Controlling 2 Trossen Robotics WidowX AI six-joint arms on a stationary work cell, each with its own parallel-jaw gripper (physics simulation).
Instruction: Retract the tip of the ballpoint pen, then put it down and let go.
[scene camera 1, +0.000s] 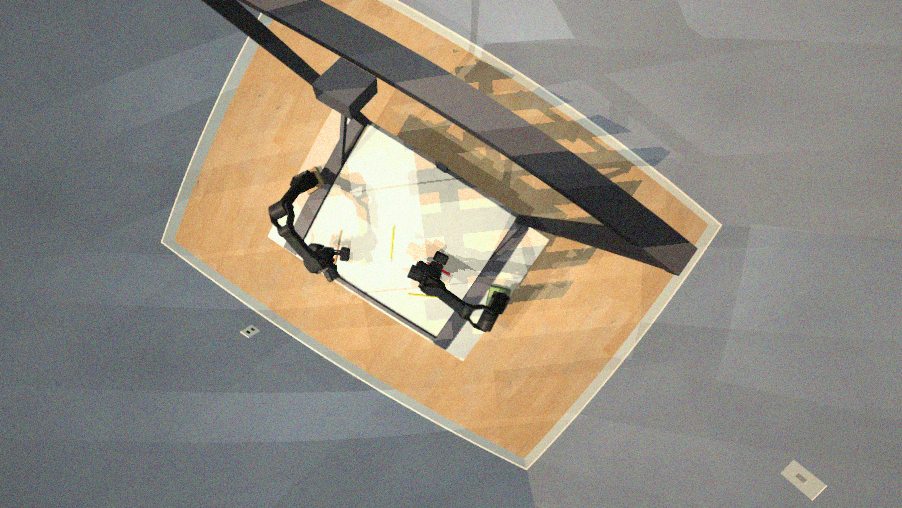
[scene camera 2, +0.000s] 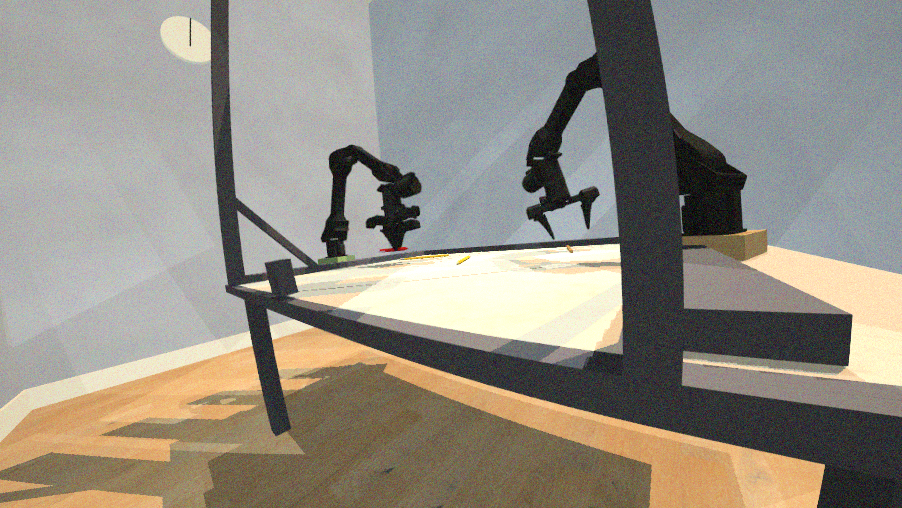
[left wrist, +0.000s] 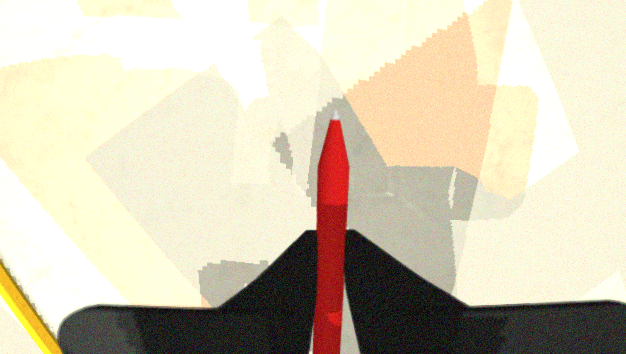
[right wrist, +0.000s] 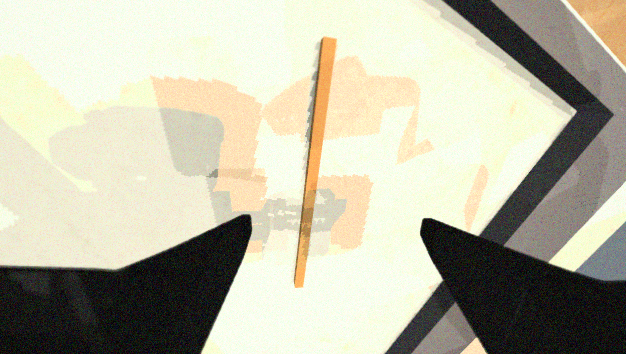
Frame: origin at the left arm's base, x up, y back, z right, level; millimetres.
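Seen in the pictures: left gripper, fingertip midpoint: (scene camera 1: 434, 266) (scene camera 2: 397, 250) (left wrist: 329, 241); right gripper, fingertip midpoint: (scene camera 1: 333, 247) (scene camera 2: 571, 234) (right wrist: 335, 224); left arm's base at its link origin: (scene camera 1: 498, 298) (scene camera 2: 336, 256); right arm's base at its link origin: (scene camera 1: 311, 180) (scene camera 2: 713, 233).
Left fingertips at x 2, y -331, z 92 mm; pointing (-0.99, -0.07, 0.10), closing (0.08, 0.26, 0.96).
Note:
Pixels of each thing's middle, then the offset from my left fingertips to it. Level surfaces: height alone.
- red ballpoint pen at the middle of its body: (left wrist: 331, 299) (scene camera 2: 392, 249) (scene camera 1: 438, 268) dx +5, dy +21, dz -5 mm
- white table top at its surface level: dx -41 mm
- orange stick at the middle of its body: (right wrist: 309, 189) (scene camera 2: 569, 248) (scene camera 1: 338, 247) dx -37, dy -497, dz -17 mm
The red ballpoint pen (scene camera 1: 445, 272) (scene camera 2: 393, 249) (left wrist: 332, 225) is held across the fingertips of my left gripper (scene camera 2: 396, 245) (left wrist: 329, 241), which is shut on it. It lies about level, low over the white table top (scene camera 2: 504, 302); whether it touches the table cannot be told. In the left wrist view the pen's tapered nose points up the picture, with a small pale tip showing at its end. The pen's rear end is out of that view. My right gripper (scene camera 2: 570, 233) (right wrist: 335, 224) is open and empty, above an orange stick.
The orange stick (scene camera 1: 338, 242) (scene camera 2: 569, 249) (right wrist: 315, 160) lies on the table under my right gripper. One yellow stick (scene camera 1: 392, 242) (scene camera 2: 463, 259) lies between the grippers. Another yellow stick (scene camera 1: 419, 294) (scene camera 2: 426, 256) lies close to my left gripper. A dark frame (right wrist: 550, 145) borders the table.

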